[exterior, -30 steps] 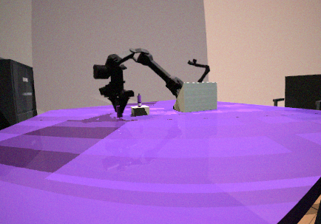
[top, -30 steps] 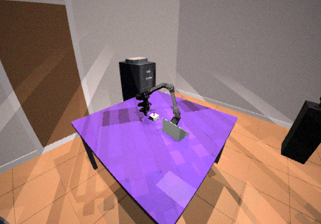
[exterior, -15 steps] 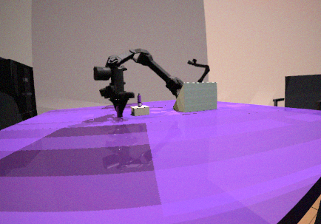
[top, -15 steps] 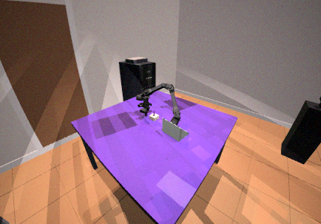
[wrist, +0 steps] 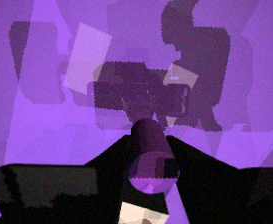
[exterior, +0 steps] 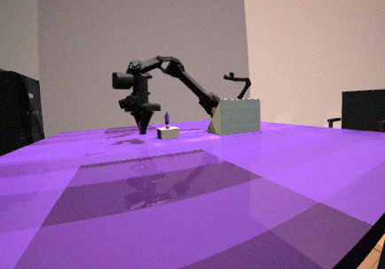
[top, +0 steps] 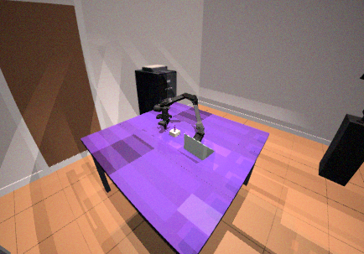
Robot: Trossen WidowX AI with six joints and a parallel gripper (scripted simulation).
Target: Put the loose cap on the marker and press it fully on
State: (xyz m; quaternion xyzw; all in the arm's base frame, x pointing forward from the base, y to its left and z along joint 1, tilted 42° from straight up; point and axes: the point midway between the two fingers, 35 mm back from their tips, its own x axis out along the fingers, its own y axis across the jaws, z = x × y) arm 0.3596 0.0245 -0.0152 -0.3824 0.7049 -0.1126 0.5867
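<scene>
Right now the tan holder block is 110 mm behind my gripper tip, 20 mm to the right of it and 20 mm below it. Round my gripper tip: purple cap: 10 mm above.
</scene>
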